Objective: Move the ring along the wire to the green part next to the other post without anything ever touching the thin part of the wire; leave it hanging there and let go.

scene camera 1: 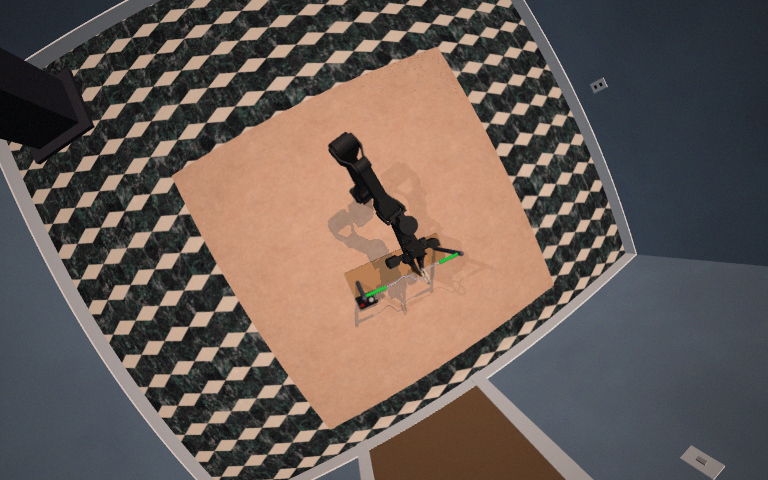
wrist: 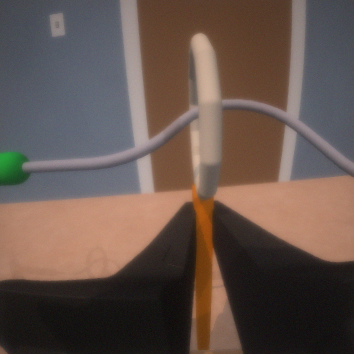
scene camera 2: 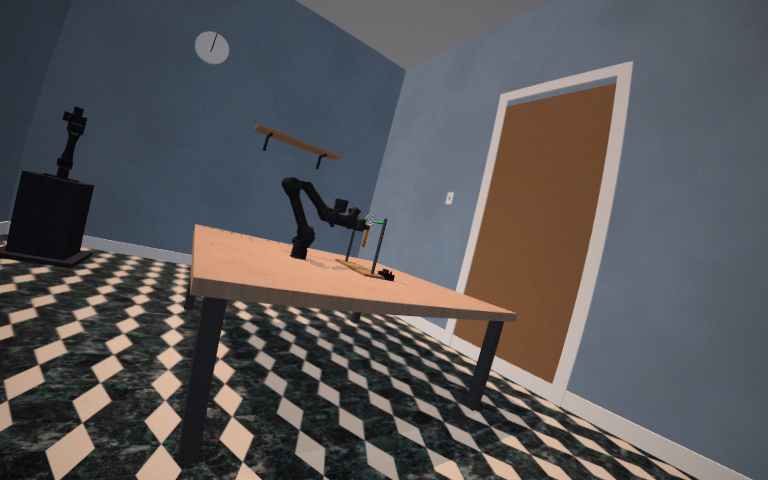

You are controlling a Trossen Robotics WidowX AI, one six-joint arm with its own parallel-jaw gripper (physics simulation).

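Seen in the pictures: gripper, fingertip midpoint: [scene camera 1: 422, 275] [wrist: 200, 209] [scene camera 2: 369, 228]; arm's base at its link origin: [scene camera 1: 360, 192] [scene camera 2: 297, 257].
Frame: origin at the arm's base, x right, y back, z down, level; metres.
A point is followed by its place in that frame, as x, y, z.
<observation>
The pale ring [wrist: 210, 135] {-0.020, -0.322, -0.268} [scene camera 1: 424, 275] {-0.017, -0.353, -0.245} [scene camera 2: 370, 219] stands upright around the thin grey wire [wrist: 100, 161] {-0.052, -0.334, -0.261} and is seen nearly edge-on in the wrist view. The wire crosses near mid-height of the ring; the near rim hides part of it, so contact cannot be told. My gripper [wrist: 200, 209] {-0.016, -0.356, -0.227} [scene camera 1: 421, 272] {-0.016, -0.356, -0.227} is shut on the ring's orange handle [wrist: 203, 300] {-0.017, -0.343, -0.176} [scene camera 2: 365, 237] {-0.014, -0.347, -0.173}, below the ring. One green part [wrist: 12, 168] {-0.083, -0.335, -0.261} [scene camera 1: 450, 258] {-0.121, -0.346, -0.265} is left of the ring in the wrist view; the other green part [scene camera 1: 376, 291] {0.144, -0.313, -0.265} is at the far side of the wire in scene view 1.
Two dark posts [scene camera 1: 360, 289] {0.187, -0.301, -0.177} [scene camera 2: 380, 249] {0.197, -0.310, -0.134} hold the wire above a brown board [scene camera 1: 368, 271] {0.127, -0.292, -0.012} [scene camera 2: 353, 267] {0.067, -0.273, -0.012}. A small black box [scene camera 1: 365, 302] {0.200, -0.392, -0.030} [scene camera 2: 386, 275] {0.228, -0.365, -0.022} with a red spot sits beside one post on the table [scene camera 1: 254, 198] {0.383, 0.187, 0.000} [scene camera 2: 243, 260] {0.330, 0.298, 0.000}.
</observation>
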